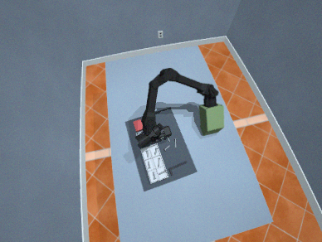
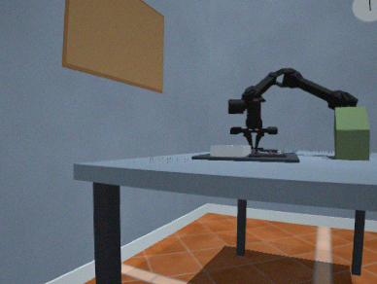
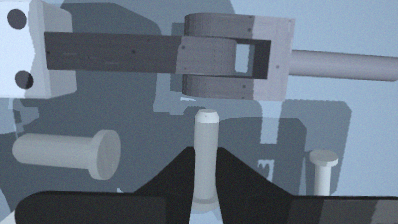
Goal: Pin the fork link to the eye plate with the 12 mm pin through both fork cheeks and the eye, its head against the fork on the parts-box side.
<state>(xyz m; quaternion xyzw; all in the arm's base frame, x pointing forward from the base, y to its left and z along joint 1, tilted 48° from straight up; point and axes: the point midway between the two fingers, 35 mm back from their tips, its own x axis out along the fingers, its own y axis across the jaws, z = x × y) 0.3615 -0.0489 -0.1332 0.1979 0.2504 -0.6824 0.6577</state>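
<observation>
The eye plate is 20 mm ahead of my hand, 50 mm to the right of it and 30 mm below it. Round my hand: thick headed pin (70 mm ahead, 30 mm below); then dark mat (50 mm to the left, 50 mm below); then thin headed pin (70 mm behind, 20 mm to the left, 40 mm below).
</observation>
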